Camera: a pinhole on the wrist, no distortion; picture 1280 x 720 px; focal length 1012.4 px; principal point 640.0 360.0 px. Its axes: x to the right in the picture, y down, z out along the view. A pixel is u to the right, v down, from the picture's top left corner.
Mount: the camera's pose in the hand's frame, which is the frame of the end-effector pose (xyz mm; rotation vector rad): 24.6 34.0 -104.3 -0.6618 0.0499 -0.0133
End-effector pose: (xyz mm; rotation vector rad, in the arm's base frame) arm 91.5 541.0 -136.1 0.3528 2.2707 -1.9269
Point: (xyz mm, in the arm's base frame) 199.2 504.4 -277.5
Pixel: 100.4 360.2
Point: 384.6 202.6 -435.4
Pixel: 96.1 223.7
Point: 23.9 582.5 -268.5
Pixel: 1233.8 429.4
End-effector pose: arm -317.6 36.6 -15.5 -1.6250 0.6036 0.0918
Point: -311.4 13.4 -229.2
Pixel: 977.3 624.0
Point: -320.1 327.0 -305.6
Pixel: 576.4 175.1
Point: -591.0 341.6 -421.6
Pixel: 236.2 570.4
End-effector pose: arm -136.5 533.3 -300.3 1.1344 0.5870 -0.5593
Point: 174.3 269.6 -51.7
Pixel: 700.8 190.3
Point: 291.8 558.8 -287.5
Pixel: outside the picture
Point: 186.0 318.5 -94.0
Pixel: 777.9 240.0
